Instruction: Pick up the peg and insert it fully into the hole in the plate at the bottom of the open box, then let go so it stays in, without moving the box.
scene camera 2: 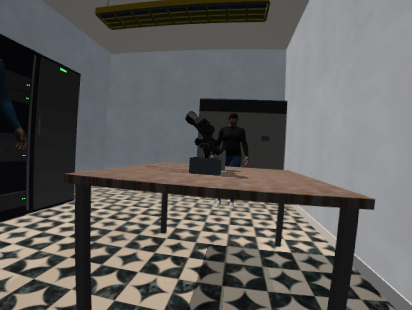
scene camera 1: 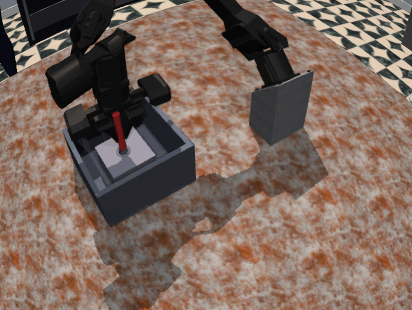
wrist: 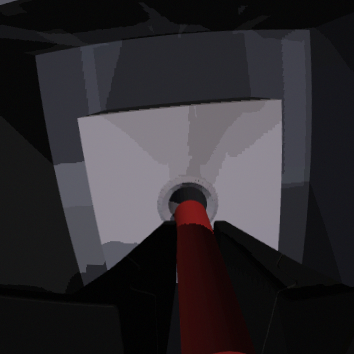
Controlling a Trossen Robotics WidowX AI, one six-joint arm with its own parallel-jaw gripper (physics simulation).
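Places are measured from the arm's base along level axes (x right, y ahead, z up), in centimetres.
Where they show: gripper, between the fingertips: (scene camera 1: pixel 121 139) (wrist: pixel 194 231); arm's base, origin of its link: (scene camera 2: pixel 220 153) (scene camera 1: pixel 281 81).
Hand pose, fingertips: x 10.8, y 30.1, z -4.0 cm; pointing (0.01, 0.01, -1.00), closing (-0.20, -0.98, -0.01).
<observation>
Things, the pixels of their centre, and the offset from my fingertips. Level surfaces: height alone.
- red peg, middle of its body: (wrist: pixel 199 263) (scene camera 1: pixel 119 131) dx +0.1, dy +0.0, dz +2.1 cm
- open dark grey box, middle of its body: (wrist: pixel 186 197) (scene camera 1: pixel 124 154) (scene camera 2: pixel 206 165) dx -0.1, dy +0.1, dz -3.9 cm
- pale square plate, middle of its body: (wrist: pixel 185 187) (scene camera 1: pixel 125 159) dx -0.1, dy +0.1, dz -5.3 cm
- brown mottled table, height of its surface: dz -8.7 cm
The red peg (scene camera 1: pixel 119 131) (wrist: pixel 200 280) stands nearly upright, slightly tilted, inside the open dark grey box (scene camera 1: pixel 165 172) (scene camera 2: pixel 205 166). My gripper (wrist: pixel 194 231) is shut on the peg, with its black fingers on either side, and reaches down into the box. The pale square plate (scene camera 1: pixel 142 154) (wrist: pixel 120 165) lies at the box bottom. In the wrist view the peg's lower end is over the near part of the round hole (wrist: pixel 187 193), and the dark opening shows beyond it. Most of the peg shows above the plate; whether its tip has entered the hole is unclear.
A tall grey block (scene camera 1: pixel 285 107) stands to the right of the box, touching a dark arm part. The box walls surround the gripper closely. The brown mottled table (scene camera 1: pixel 240 250) (scene camera 2: pixel 150 178) carries the box. A person (scene camera 2: pixel 233 140) stands behind the table.
</observation>
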